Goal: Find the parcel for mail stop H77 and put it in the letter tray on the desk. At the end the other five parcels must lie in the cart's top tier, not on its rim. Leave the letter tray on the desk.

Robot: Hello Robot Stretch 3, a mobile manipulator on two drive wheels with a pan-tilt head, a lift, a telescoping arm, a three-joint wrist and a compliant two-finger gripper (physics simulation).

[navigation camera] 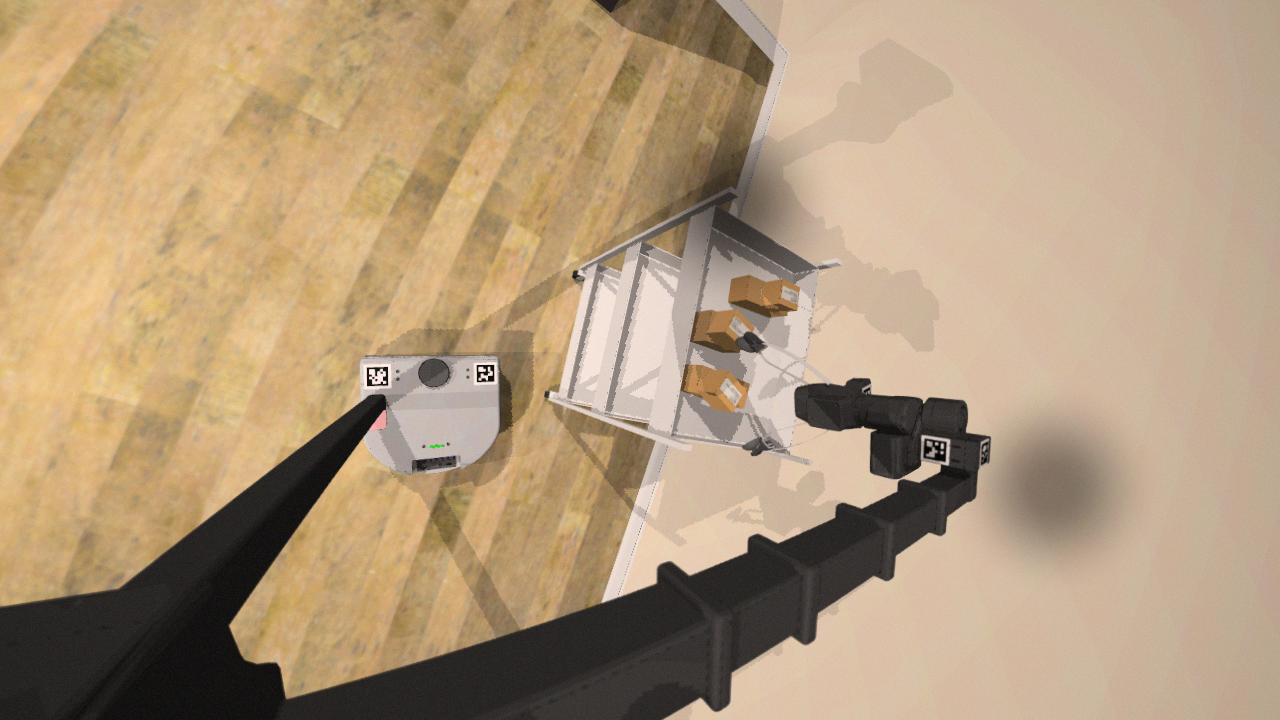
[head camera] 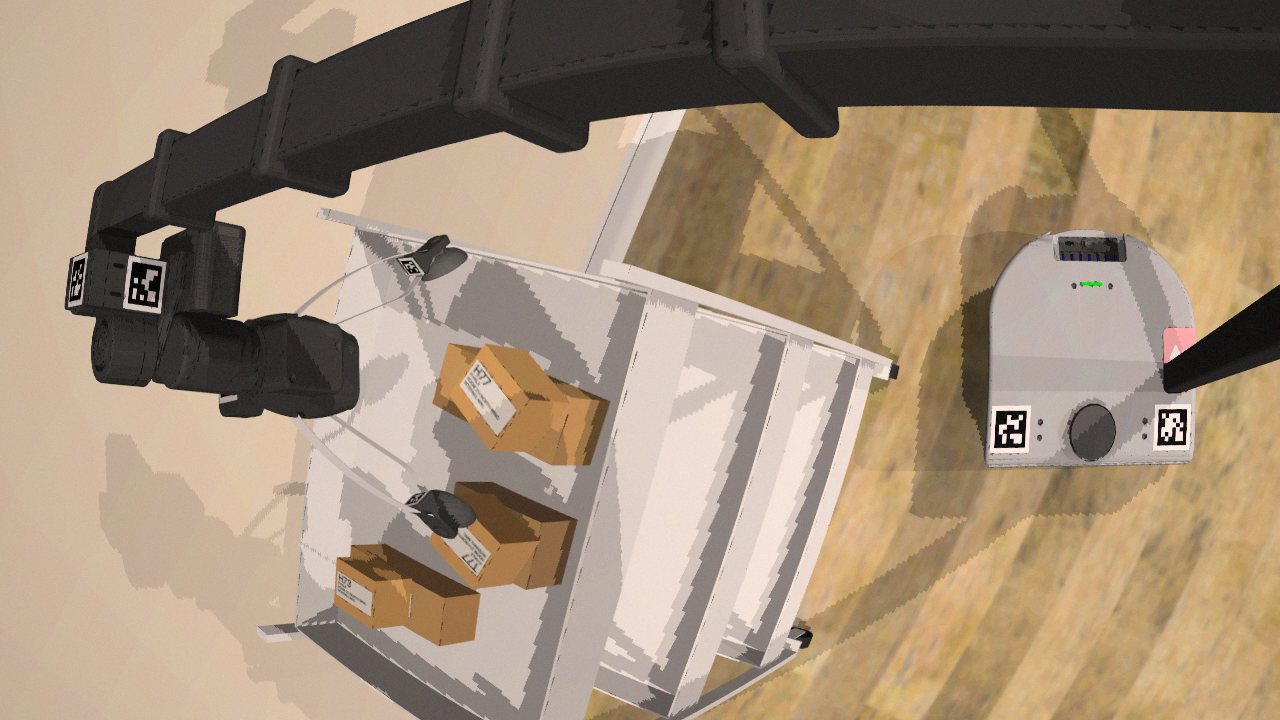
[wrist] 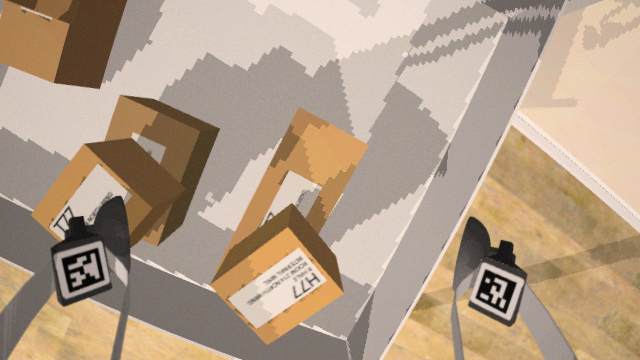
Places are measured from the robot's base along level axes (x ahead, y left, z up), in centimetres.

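Pixels of known places: gripper, fingertip midpoint: (navigation camera: 742, 393) (head camera: 457, 388); robot's base, origin of the base link: (navigation camera: 433, 371) (head camera: 1089, 429).
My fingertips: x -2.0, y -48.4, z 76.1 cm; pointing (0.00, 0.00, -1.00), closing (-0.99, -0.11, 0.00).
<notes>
Ahead of a thing's pixels: the offset from my fingertips to its top centre. "spot": to the spot under its first point.
The H77 parcel {dx +0.6, dy +3.2, dz +0.4 cm} (head camera: 490, 398) (navigation camera: 729, 391) (wrist: 280, 287) lies tilted across another parcel {spot: dx +1.8, dy +6.6, dz -7.3 cm} (head camera: 586, 420) (wrist: 325, 155) in the cart's top tier (head camera: 662, 358) (navigation camera: 684, 313) (wrist: 470, 150). The T77 parcel {dx +11.5, dy +0.7, dz +0.2 cm} (head camera: 469, 548) (navigation camera: 741, 326) (wrist: 95, 190) leans on another parcel {dx +11.4, dy -0.6, dz -4.8 cm} (head camera: 550, 537) (wrist: 175, 125). The H73 parcel {dx +18.8, dy -13.0, dz +0.4 cm} (head camera: 355, 591) (navigation camera: 787, 297) rests against a further parcel {dx +19.2, dy -12.7, dz -4.6 cm} (head camera: 438, 608). My gripper (head camera: 443, 385) (navigation camera: 756, 394) (wrist: 296, 235) is open and empty. In the wrist view H77 shows between the fingers; one finger overlaps T77, and contact is unclear. The desk and letter tray do not show.
The cart's lower tiers {spot: dx +1.5, dy +11.9, dz -9.7 cm} (head camera: 666, 420) show below the top tier. My arm (head camera: 402, 98) (navigation camera: 644, 626) reaches over toward the cart's far side. My base (head camera: 1087, 331) (navigation camera: 434, 407) stands on the wood floor beside the cart. A pale wall (head camera: 53, 501) (navigation camera: 1118, 268) is beyond the cart.
</notes>
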